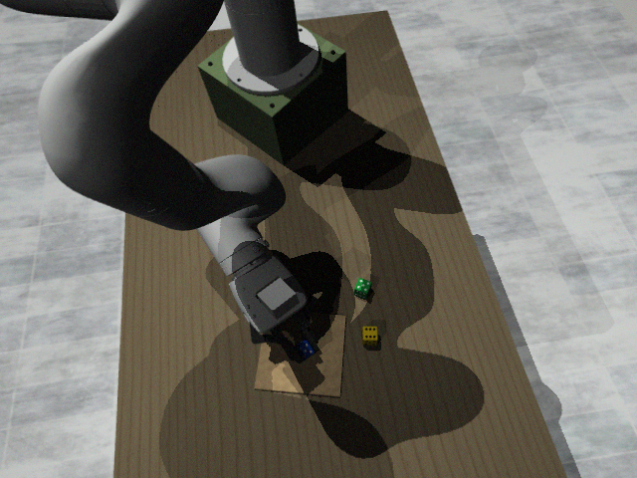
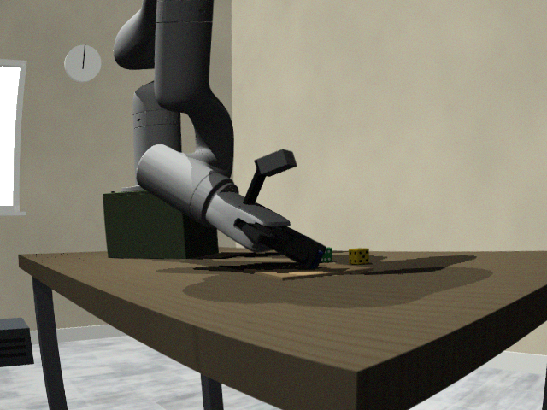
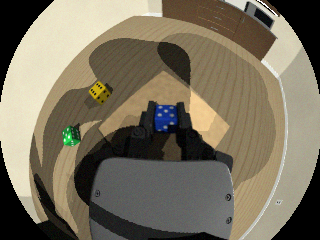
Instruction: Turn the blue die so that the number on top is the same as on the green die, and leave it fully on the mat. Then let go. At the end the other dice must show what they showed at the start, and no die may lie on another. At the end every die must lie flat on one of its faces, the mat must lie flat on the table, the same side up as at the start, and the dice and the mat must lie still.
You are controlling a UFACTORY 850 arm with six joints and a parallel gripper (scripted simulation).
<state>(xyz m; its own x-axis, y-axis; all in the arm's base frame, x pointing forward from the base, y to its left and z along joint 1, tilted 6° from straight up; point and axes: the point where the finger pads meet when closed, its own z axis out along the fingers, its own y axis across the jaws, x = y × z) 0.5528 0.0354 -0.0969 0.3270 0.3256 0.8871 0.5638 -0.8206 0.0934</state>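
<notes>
Now: hand 10 mm short of the blue die and 10 mm above it. Also, from my hand: tan mat 30 mm below; yellow die 20 mm behind, 120 mm to the left, 20 mm below; green die 110 mm behind, 110 mm to the left, 20 mm below.
</notes>
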